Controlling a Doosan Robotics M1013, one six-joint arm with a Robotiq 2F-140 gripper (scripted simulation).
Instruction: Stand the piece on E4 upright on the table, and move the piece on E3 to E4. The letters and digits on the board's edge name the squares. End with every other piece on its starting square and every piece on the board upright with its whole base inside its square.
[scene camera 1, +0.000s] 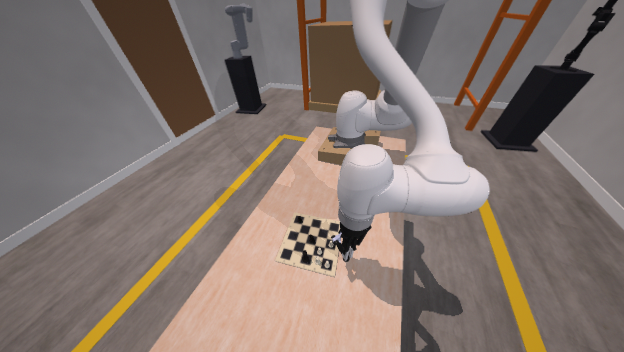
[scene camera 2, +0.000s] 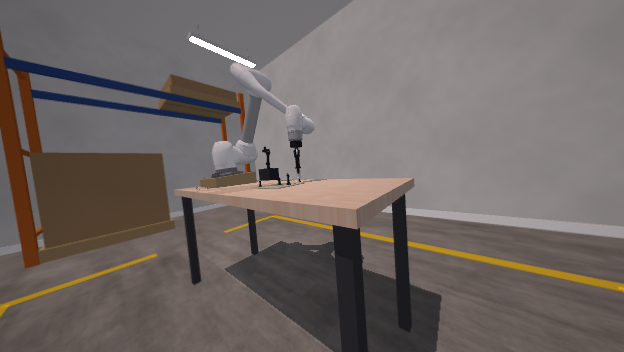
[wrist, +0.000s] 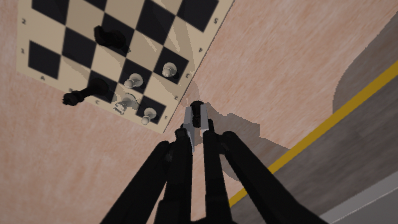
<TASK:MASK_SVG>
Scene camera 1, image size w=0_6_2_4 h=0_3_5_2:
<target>chessboard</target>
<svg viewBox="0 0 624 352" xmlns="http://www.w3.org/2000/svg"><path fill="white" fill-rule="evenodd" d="M294 212L275 261L335 277L339 249L332 241L331 236L338 235L340 221ZM304 250L307 251L307 255L309 256L308 262L303 262L302 257L304 256Z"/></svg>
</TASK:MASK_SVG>
